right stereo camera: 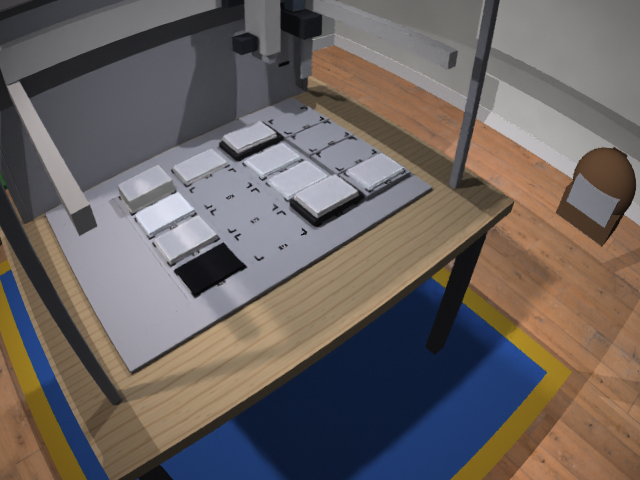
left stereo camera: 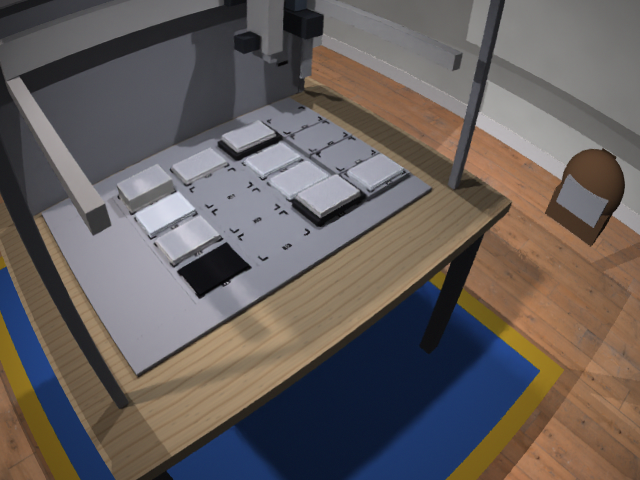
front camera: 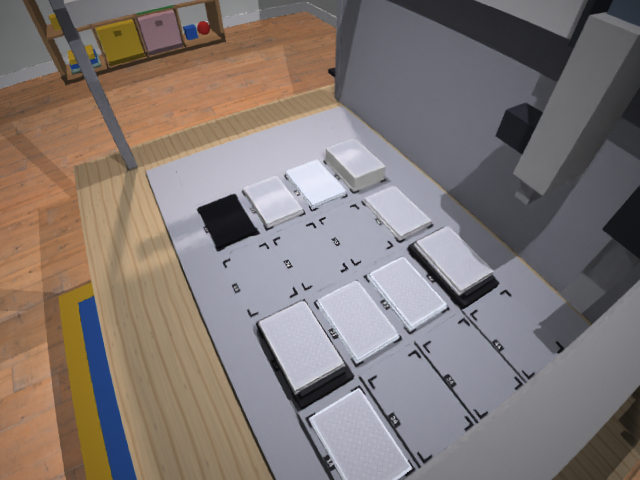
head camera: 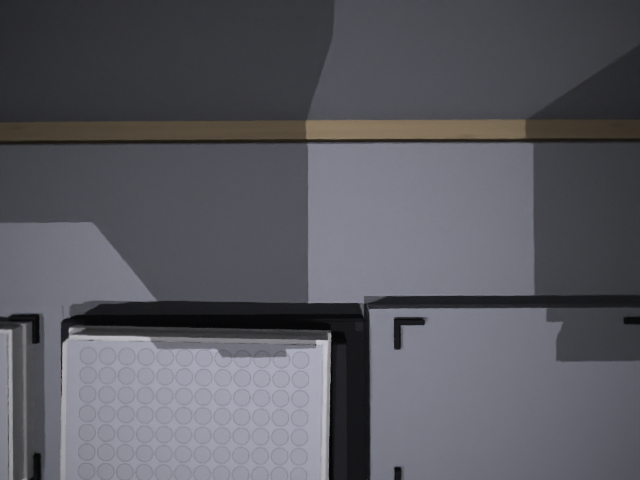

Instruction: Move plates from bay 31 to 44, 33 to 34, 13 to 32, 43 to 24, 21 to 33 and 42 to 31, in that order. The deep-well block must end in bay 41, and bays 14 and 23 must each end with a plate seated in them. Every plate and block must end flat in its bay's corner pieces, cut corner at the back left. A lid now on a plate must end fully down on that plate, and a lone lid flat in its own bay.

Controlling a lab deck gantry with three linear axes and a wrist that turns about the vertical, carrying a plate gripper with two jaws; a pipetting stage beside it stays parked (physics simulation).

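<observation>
My gripper [left stereo camera: 305, 60] [right stereo camera: 306, 62] is high at the back right; one jaw shows and the grey column hides the rest, with no plate seen on it. The deep-well block [front camera: 354, 159] [left stereo camera: 144, 187] is in bay 41. White plates lie in bay 31 [front camera: 315, 181], bay 21 [front camera: 272, 199], bay 42 [front camera: 397, 210], bay 33 [front camera: 406, 292], bay 23 [front camera: 357, 320] and bay 14 [front camera: 360, 436]. Plates in bay 43 [front camera: 453, 258] [head camera: 196, 413] and bay 13 [front camera: 302, 345] stand on black bases. Bays 44, 34, 24 and 32 show bare corner pieces.
A flat black piece [front camera: 227, 221] [left stereo camera: 214, 268] lies in bay 11. Bays 12 and 22 show bare corner pieces. Grey posts [front camera: 98, 93] [left stereo camera: 475, 98] stand at the deck's edges. A grey rail end [left stereo camera: 97, 219] juts over the left side.
</observation>
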